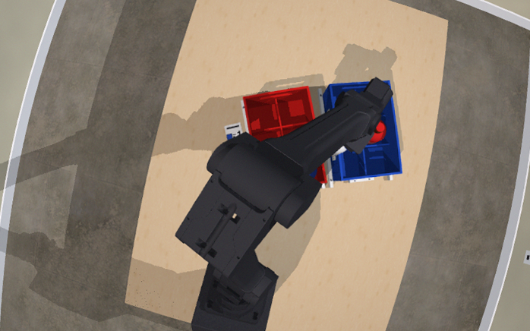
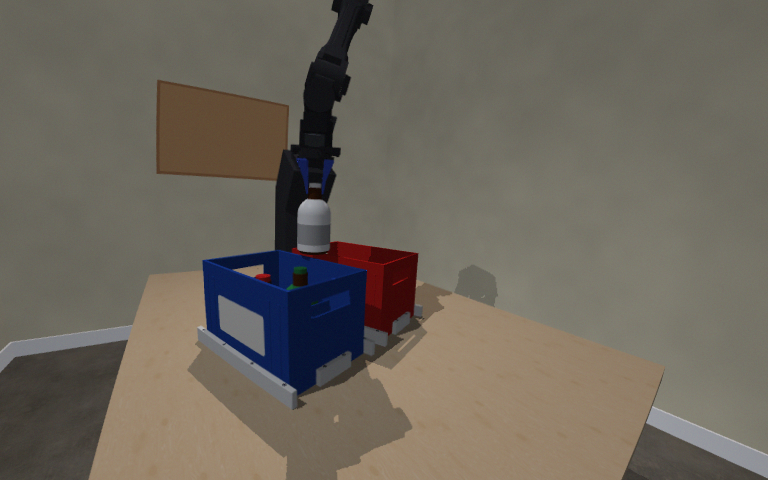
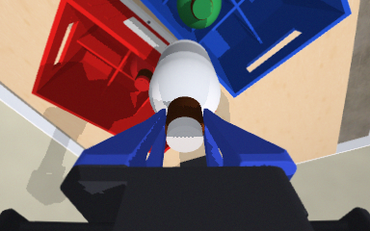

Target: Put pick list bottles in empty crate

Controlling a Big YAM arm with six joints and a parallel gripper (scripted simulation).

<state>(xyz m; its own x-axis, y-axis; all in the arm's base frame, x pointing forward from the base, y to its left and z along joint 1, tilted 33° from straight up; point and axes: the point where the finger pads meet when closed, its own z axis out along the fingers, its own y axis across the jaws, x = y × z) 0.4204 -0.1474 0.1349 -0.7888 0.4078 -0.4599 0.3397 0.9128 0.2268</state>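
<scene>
My gripper is now 60 mm above the white-label bottle and 10 mm past it. Also, from my hand: green-label bottle: 240 mm below, 50 mm to the right, 50 mm ahead; then blue-label bottle: 240 mm below, 90 mm behind, 50 mm to the left; then blue crate: 240 mm below, 90 mm to the right, 60 mm ahead.
</scene>
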